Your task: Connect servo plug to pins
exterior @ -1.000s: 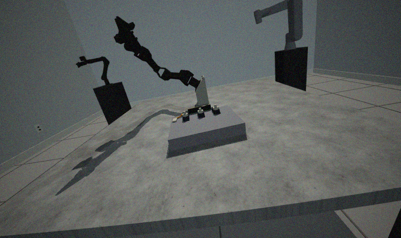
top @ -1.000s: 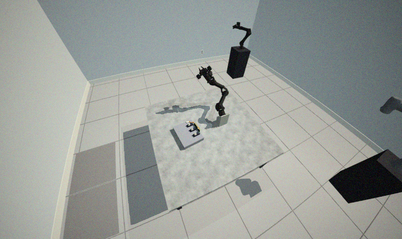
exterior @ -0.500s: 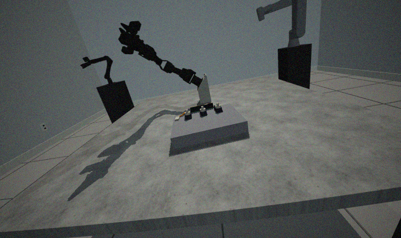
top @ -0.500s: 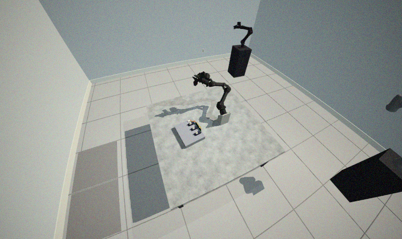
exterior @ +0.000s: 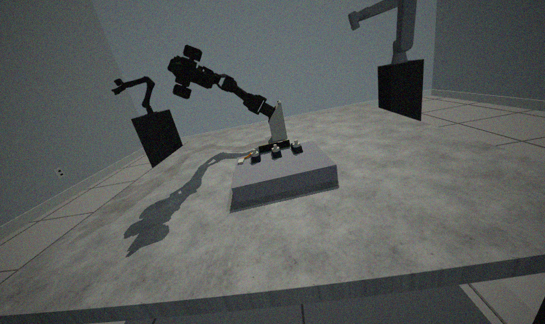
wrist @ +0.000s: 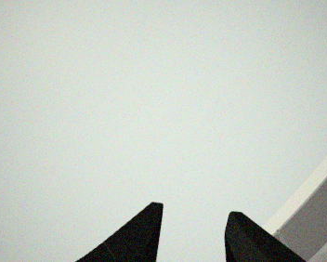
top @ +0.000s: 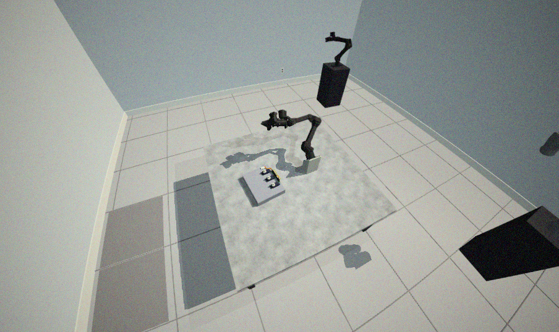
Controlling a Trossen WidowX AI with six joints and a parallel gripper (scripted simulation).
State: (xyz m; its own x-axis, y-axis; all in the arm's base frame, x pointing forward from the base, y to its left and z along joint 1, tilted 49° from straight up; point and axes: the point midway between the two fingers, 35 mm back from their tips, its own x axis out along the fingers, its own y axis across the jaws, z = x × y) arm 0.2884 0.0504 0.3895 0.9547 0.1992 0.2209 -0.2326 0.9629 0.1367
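The red dot lies 330 mm below my gripper tip, 300 mm to the left of it and 20 mm behind it. Round my gripper tip: grey holder: 380 mm below, 310 mm to the left, 140 mm ahead.
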